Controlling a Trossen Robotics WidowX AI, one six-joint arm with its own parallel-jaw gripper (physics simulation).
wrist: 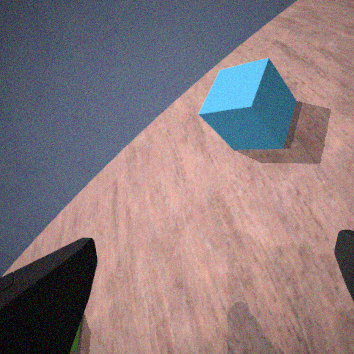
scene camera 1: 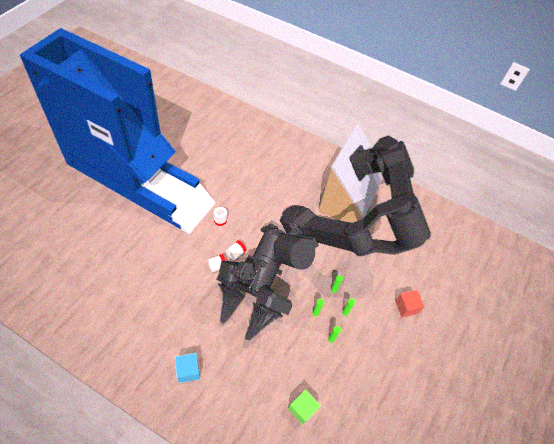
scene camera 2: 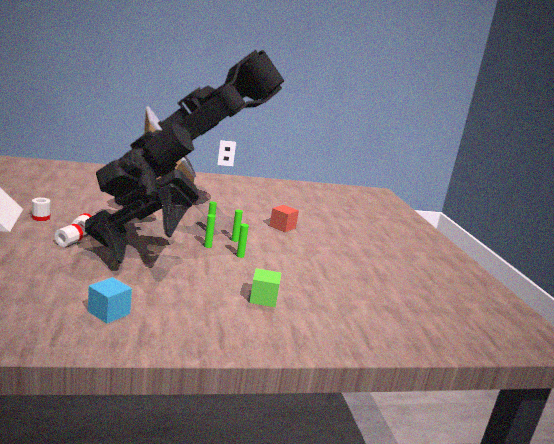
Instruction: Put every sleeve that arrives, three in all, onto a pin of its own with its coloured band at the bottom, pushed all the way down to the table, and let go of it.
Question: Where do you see a green cube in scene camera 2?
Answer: At 265,286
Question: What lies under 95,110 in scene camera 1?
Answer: A blue dispenser.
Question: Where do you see a blue cube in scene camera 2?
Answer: At 108,300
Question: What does my gripper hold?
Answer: Nothing.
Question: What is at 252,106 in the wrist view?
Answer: A blue cube.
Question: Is my gripper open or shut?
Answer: Open.
